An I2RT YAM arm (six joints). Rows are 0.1 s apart.
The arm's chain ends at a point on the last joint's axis. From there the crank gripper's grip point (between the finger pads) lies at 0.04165 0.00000 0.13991 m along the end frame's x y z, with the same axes.
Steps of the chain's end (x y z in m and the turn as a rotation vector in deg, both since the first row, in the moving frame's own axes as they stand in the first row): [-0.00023, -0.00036, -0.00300, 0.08, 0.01, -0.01]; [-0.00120, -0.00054, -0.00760, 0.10, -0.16, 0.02]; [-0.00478, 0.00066, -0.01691, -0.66, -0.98, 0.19]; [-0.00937, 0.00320, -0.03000, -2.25, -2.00, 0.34]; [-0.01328, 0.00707, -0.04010, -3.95, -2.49, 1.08]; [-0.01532, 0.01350, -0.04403, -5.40, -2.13, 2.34]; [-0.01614, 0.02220, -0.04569, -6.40, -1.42, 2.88]
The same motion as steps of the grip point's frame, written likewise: [-0.00021, -0.00056, -0.00301, 0.08, 0.01, -0.01]; [-0.00159, -0.00077, -0.00748, 0.10, -0.16, 0.02]; [-0.00718, 0.00241, -0.01623, -0.66, -0.98, 0.19]; [-0.01429, 0.00895, -0.02874, -2.25, -2.00, 0.34]; [-0.01949, 0.01749, -0.03878, -3.95, -2.49, 1.08]; [-0.02084, 0.02832, -0.04328, -5.40, -2.13, 2.34]; [-0.02006, 0.03985, -0.04569, -6.40, -1.42, 2.88]
